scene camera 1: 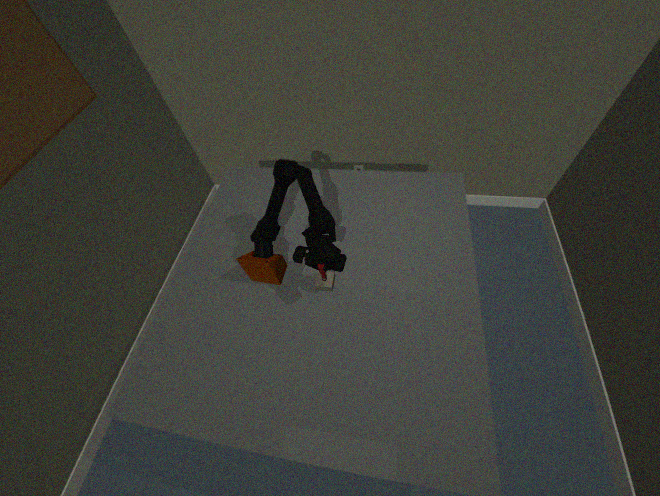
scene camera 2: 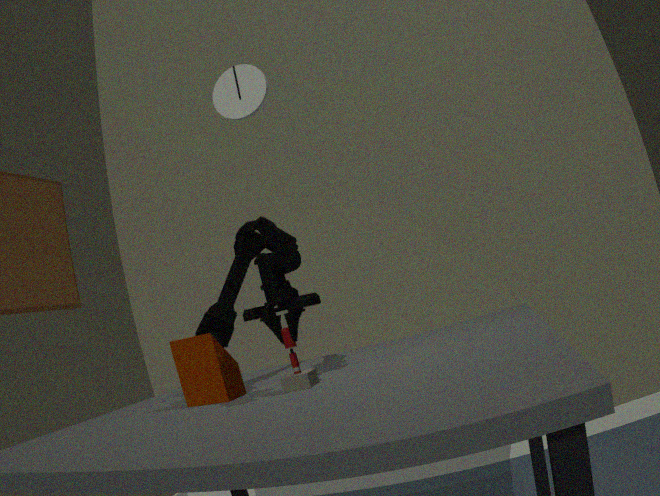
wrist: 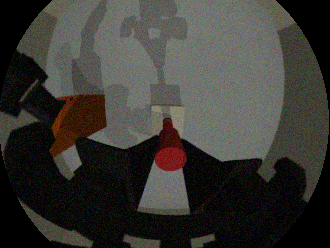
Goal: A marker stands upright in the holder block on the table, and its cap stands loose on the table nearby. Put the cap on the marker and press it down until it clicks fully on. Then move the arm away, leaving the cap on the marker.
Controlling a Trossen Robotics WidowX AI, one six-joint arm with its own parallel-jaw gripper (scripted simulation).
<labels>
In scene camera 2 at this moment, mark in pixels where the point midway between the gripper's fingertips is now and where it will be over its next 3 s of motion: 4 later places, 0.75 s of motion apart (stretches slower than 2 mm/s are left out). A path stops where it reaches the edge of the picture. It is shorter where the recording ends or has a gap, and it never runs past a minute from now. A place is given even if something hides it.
My gripper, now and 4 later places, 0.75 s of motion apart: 289, 342; 293, 356; 290, 353; 285, 332; 286, 336
</labels>
